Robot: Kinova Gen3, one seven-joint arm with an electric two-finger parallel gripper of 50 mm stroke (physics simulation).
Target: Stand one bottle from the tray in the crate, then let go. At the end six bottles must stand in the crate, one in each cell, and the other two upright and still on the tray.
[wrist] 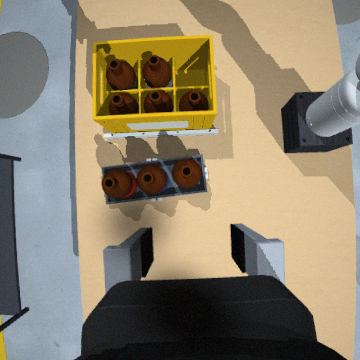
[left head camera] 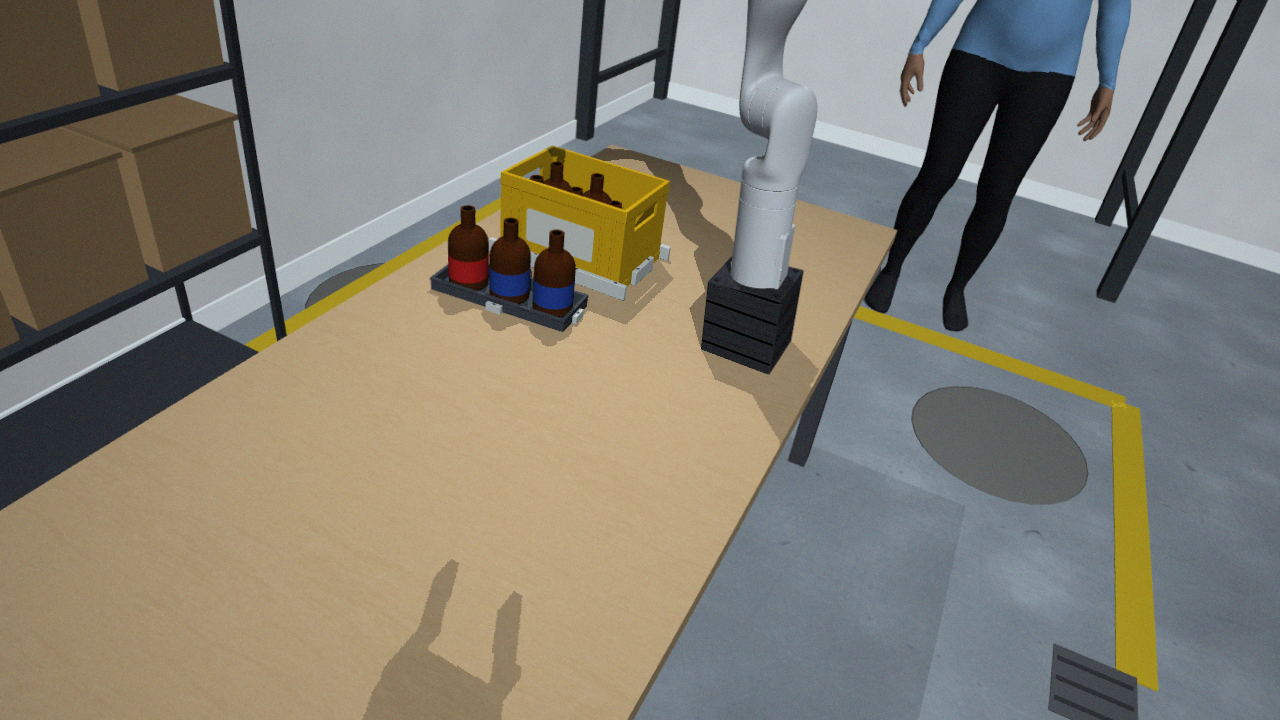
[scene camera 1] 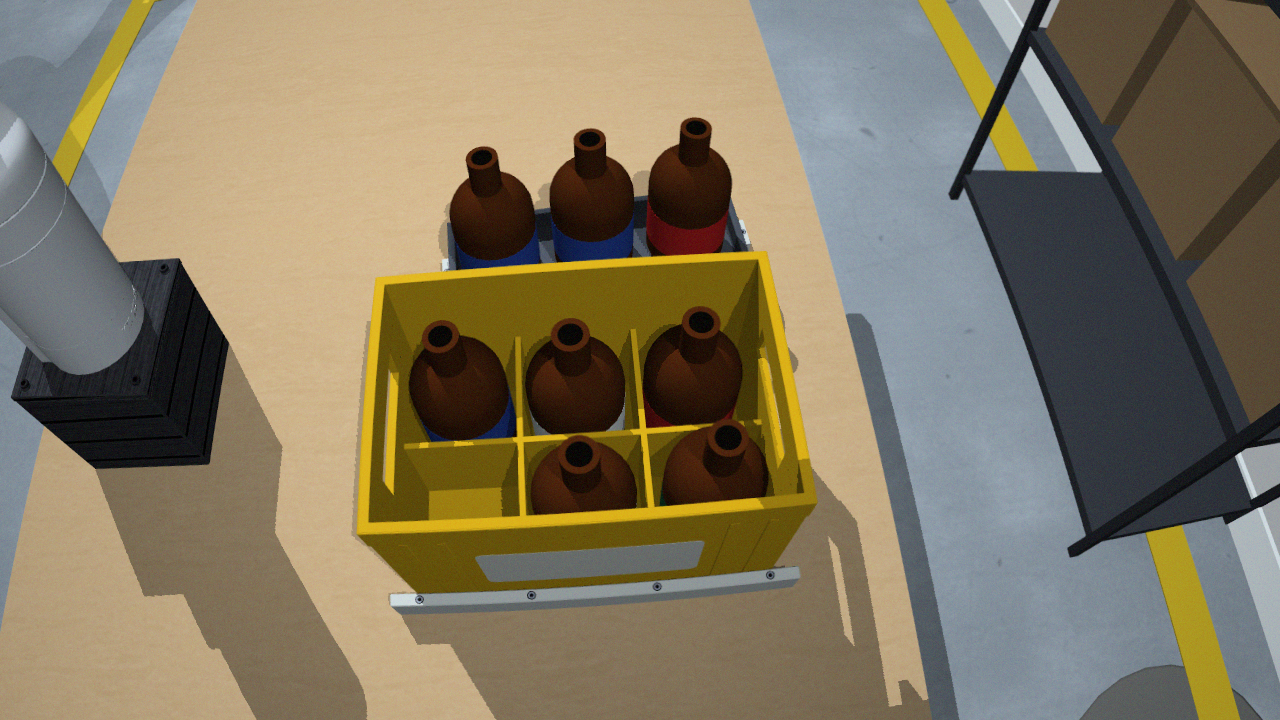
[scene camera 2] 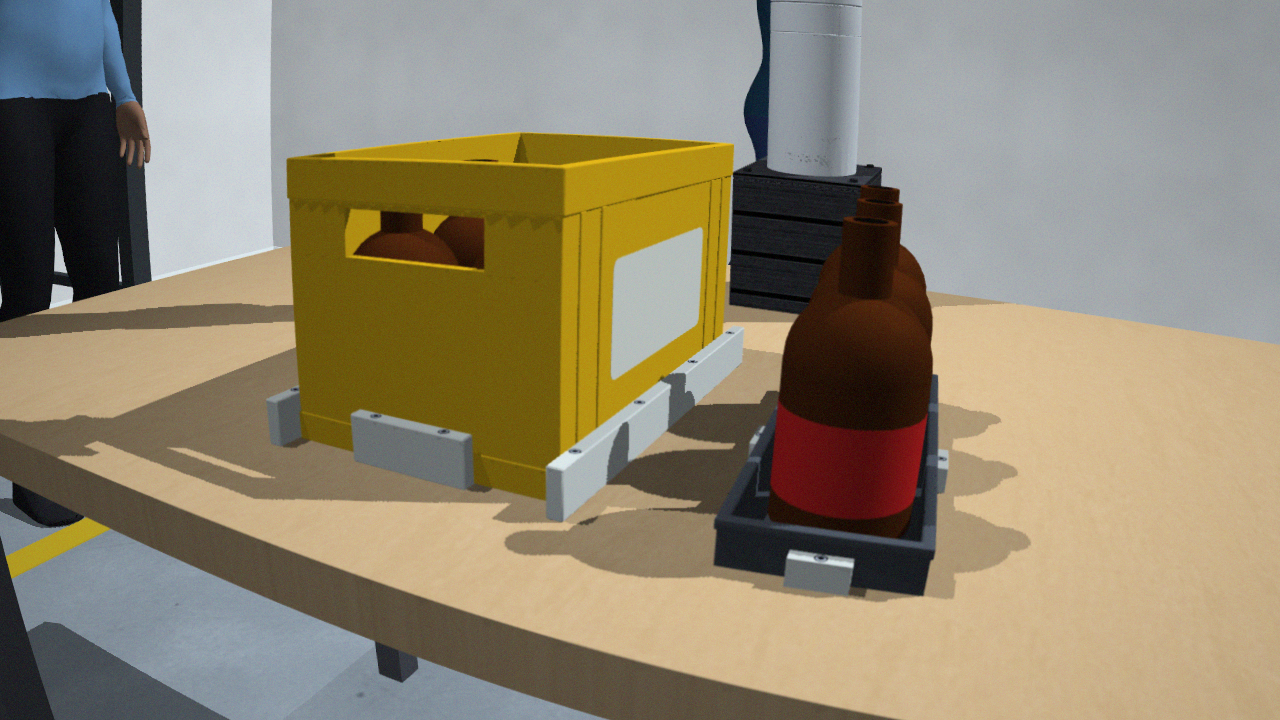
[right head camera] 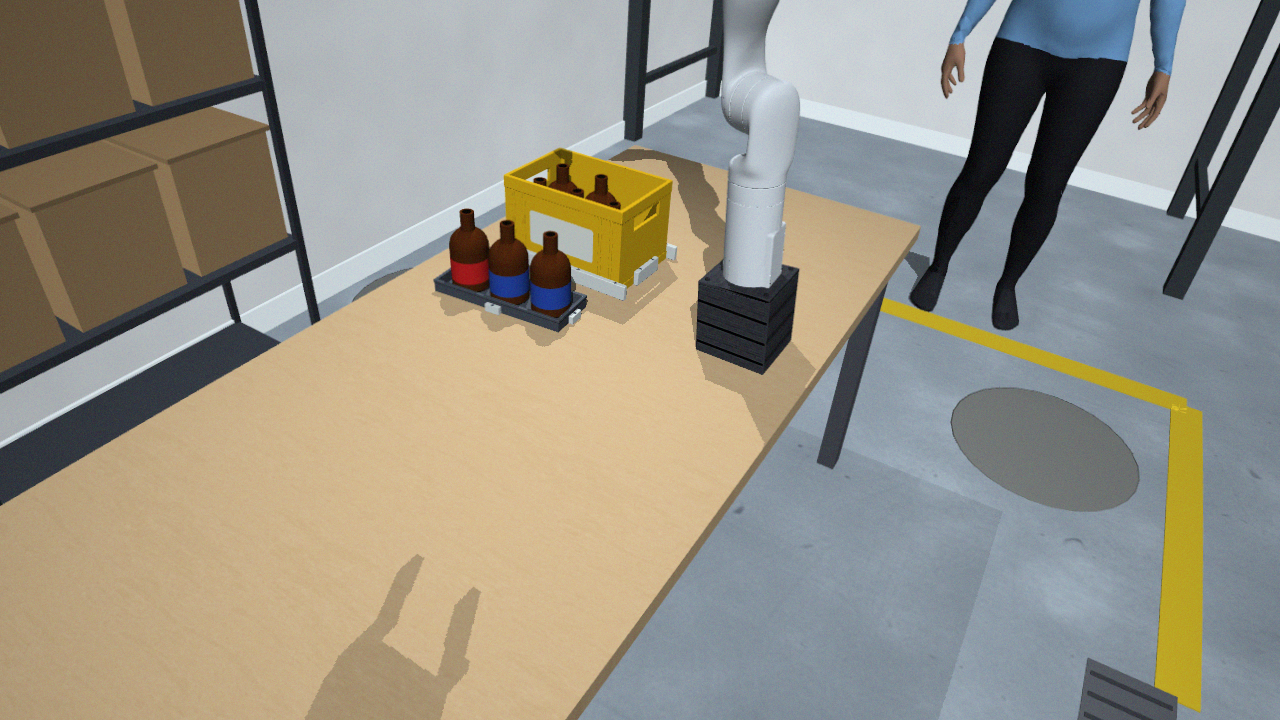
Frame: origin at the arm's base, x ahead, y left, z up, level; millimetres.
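Where they show: gripper, fingertip midpoint: (wrist: 191, 241); arm's base, origin of the base link: (wrist: 324, 117) (left head camera: 756, 275) (scene camera 1: 95, 325) (scene camera 2: 811, 168) (right head camera: 749, 274).
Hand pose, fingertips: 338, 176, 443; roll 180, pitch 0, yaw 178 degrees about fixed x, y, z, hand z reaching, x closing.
Note:
Things, the pixels of their top centre, and the offset from my fingertips, as dx, dy, dz. "spot": a spot on its surface instead.
- dark tray, middle of its top: (scene camera 2: 853, 430) (scene camera 1: 596, 243) (left head camera: 509, 285) (right head camera: 509, 287) (wrist: 153, 179) +88, -70, -558
- red-labelled bottle, middle of its top: (scene camera 2: 870, 220) (scene camera 1: 696, 127) (left head camera: 468, 208) (right head camera: 466, 211) (wrist: 108, 182) +173, -64, -424
- middle blue-labelled bottle, middle of its top: (scene camera 1: 589, 139) (left head camera: 511, 220) (right head camera: 506, 223) (wrist: 147, 177) +85, -67, -424
- end blue-labelled bottle, middle of its top: (scene camera 1: 481, 157) (left head camera: 557, 232) (right head camera: 550, 234) (wrist: 186, 170) -2, -75, -424
- yellow crate, middle of its top: (scene camera 1: 576, 381) (scene camera 2: 534, 144) (left head camera: 586, 176) (right head camera: 588, 177) (wrist: 152, 75) +55, -293, -409
- empty corner cell, surface spot: (scene camera 1: 465, 490) spot: -44, -292, -575
Three brown bottles stand upright in a row on the dark tray (left head camera: 537, 318) (right head camera: 528, 317) (scene camera 2: 751, 548) (wrist: 205, 188): a red-labelled bottle (left head camera: 468, 246) (right head camera: 469, 250) (scene camera 1: 689, 192) (scene camera 2: 850, 447) (wrist: 118, 184), a middle blue-labelled bottle (left head camera: 510, 259) (scene camera 1: 591, 201) (wrist: 151, 180) and an end blue-labelled bottle (left head camera: 554, 273) (scene camera 1: 493, 214) (wrist: 187, 173). The yellow crate (left head camera: 608, 240) (scene camera 1: 429, 559) (scene camera 2: 429, 340) (wrist: 205, 121) holds a bottle in every cell except the empty corner cell (scene camera 1: 465, 490) (wrist: 192, 77), on the side away from the tray and nearest the arm's base. My gripper (wrist: 191, 241) is open and empty, above the table, short of the tray in the wrist view.
The arm's black base block (left head camera: 750, 322) (scene camera 1: 125, 394) (wrist: 317, 145) stands beside the crate. White stop rails (scene camera 1: 595, 591) (scene camera 2: 644, 425) lie along the crate's foot. A shelf rack (scene camera 1: 980, 116) stands beyond the table's edge. A person (left head camera: 1011, 107) stands behind the table.

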